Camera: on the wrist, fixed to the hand. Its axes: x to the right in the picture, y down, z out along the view.
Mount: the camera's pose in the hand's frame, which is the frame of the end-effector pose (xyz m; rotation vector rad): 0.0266 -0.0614 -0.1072 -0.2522 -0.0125 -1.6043
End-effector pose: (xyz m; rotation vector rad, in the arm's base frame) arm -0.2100 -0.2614 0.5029 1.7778 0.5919 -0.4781
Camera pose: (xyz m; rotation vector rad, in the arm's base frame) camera -0.2242 -0.1403 0.4698 0.7185 1.9225 -1.3667
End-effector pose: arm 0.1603 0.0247 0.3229 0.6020 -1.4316 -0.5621
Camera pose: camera 0.2691 -0.0335 0.2957 1.4851 -0.5851 -1.9284
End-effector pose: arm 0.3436 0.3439 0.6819 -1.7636 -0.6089 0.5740
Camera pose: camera 0.4266 0.2997 0.7663 -0.9574 -1.8216 -0.6335
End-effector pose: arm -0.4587 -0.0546 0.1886 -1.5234 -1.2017 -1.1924
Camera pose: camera -0.5354 -0.1414 0.2390 0.3624 2.0815 1.9766
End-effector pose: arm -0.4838 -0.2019 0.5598 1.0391 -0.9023 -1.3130
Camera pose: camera -0.3993 -0.2179 0.4672 1.5709 0.3458 -2.5937
